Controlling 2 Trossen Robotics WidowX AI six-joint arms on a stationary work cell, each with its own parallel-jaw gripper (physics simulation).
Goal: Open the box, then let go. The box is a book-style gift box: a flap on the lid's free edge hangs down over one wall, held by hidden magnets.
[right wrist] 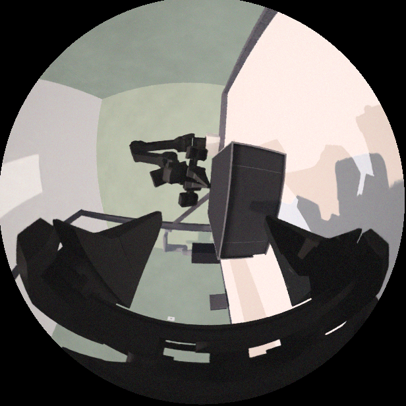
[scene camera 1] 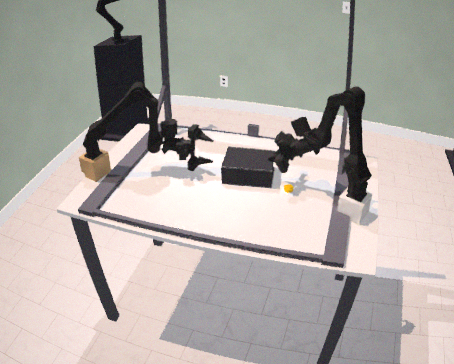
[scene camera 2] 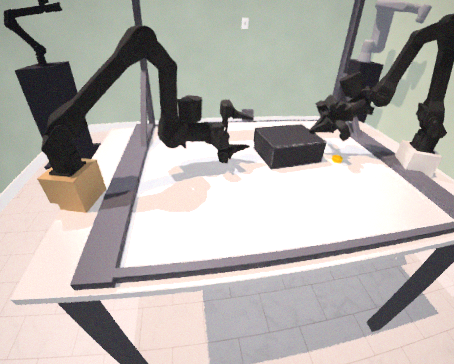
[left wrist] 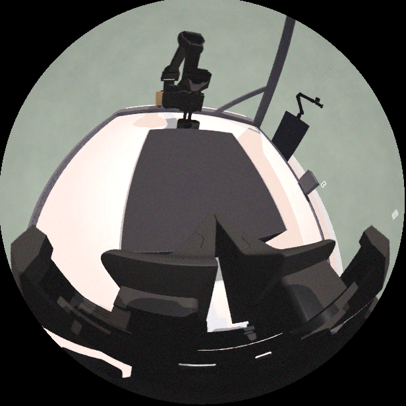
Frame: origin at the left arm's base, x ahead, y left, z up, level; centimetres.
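Seen in the pictures: left gripper, fingertip midpoint: (scene camera 1: 268,159) (scene camera 2: 309,131); right gripper, fingertip midpoint: (scene camera 1: 213,151) (scene camera 2: 251,132); left arm's base, link origin: (scene camera 1: 356,195) (scene camera 2: 421,148); right arm's base, link origin: (scene camera 1: 93,154) (scene camera 2: 68,168).
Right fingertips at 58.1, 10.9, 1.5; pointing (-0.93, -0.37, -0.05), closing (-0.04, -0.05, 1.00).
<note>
Pixels of each thing's middle, then the offset from my right fingertips to it, as dx, dy, dz. "pt": a spot on its surface instead.
- black box, surface spot: (scene camera 2: 290,145) pt -12.3, +1.6, -1.8
- small yellow object, body centre: (scene camera 1: 288,188) (scene camera 2: 337,158) -30.3, -8.3, -9.1
- small dark block, body centre: (scene camera 1: 253,130) (scene camera 2: 247,115) +6.0, -34.8, -6.7
The black box (scene camera 1: 248,166) (scene camera 2: 290,145) (left wrist: 200,185) (right wrist: 250,205) sits on the table with its lid down. In the right wrist view, the wall facing the right gripper shows thin seam lines; I cannot tell the flap's exact edges. My right gripper (scene camera 1: 212,150) (scene camera 2: 250,131) (right wrist: 215,219) is wide open and empty, just left of the box in the scene views, fingers one above the other, with a gap to that wall. My left gripper (scene camera 1: 273,160) (scene camera 2: 313,131) (left wrist: 213,218) is shut and empty, at the box's right end near lid height; contact is unclear.
A small yellow object (scene camera 1: 288,188) (scene camera 2: 337,159) lies on the table to the right of the box. A dark frame (scene camera 1: 200,235) (scene camera 2: 280,257) runs around the tabletop, with upright posts (scene camera 1: 165,60) (scene camera 2: 351,30) at the back. A small dark block (scene camera 1: 253,130) stands behind the box.
</note>
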